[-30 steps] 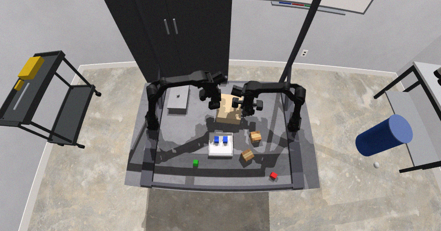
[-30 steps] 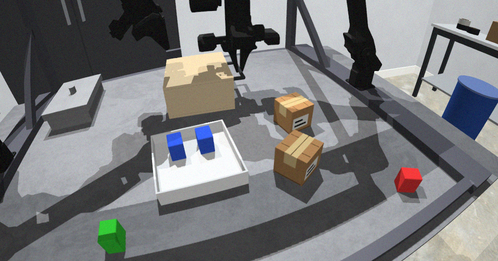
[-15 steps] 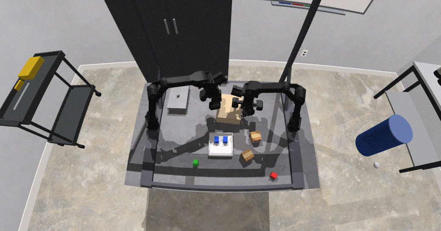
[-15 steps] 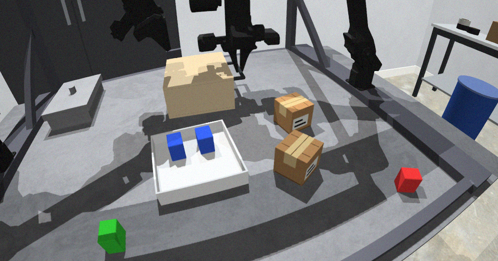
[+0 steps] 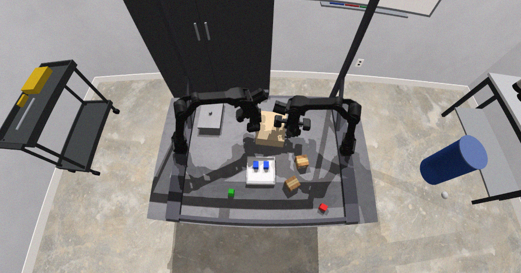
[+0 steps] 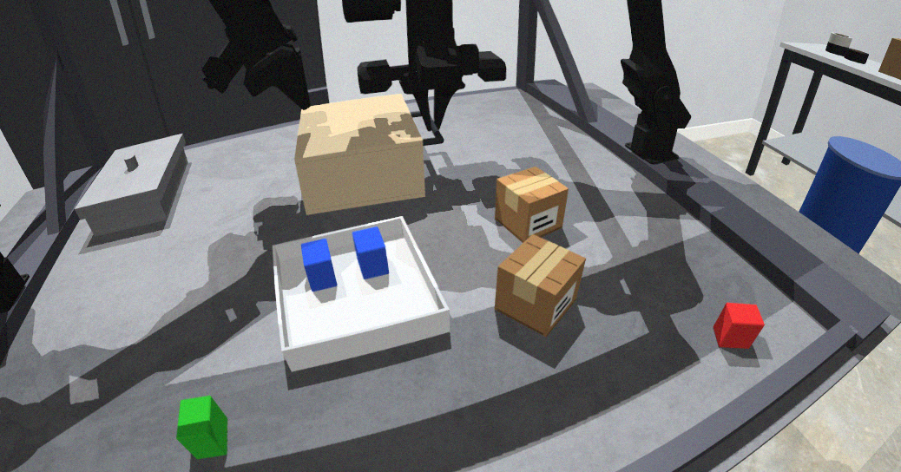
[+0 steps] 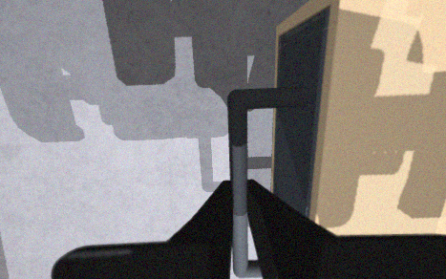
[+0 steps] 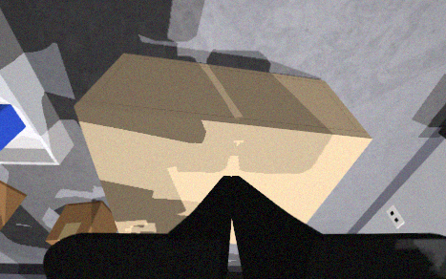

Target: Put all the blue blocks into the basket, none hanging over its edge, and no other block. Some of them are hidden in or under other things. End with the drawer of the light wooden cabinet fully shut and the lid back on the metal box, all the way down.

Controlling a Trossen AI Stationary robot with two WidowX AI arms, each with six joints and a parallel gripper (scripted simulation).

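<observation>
My right hand is 10 mm short of the light wooden cabinet, 80 mm to the right of it and 100 mm above it. Also, from my right hand: drawer 10 mm ahead, 90 mm to the left, 110 mm below; green block 360 mm ahead, 130 mm to the right, 120 mm below; white basket 240 mm ahead, 20 mm to the left, 130 mm below.
The drawer lies 10 mm behind my left hand, 80 mm to the right of it and 50 mm below it. The rest, counted from my left hand: light wooden cabinet (10 mm behind, 100 mm to the right, 50 mm below); green block (340 mm ahead, 300 mm to the right, 70 mm below); white basket (220 mm ahead, 160 mm to the right, 80 mm below).
</observation>
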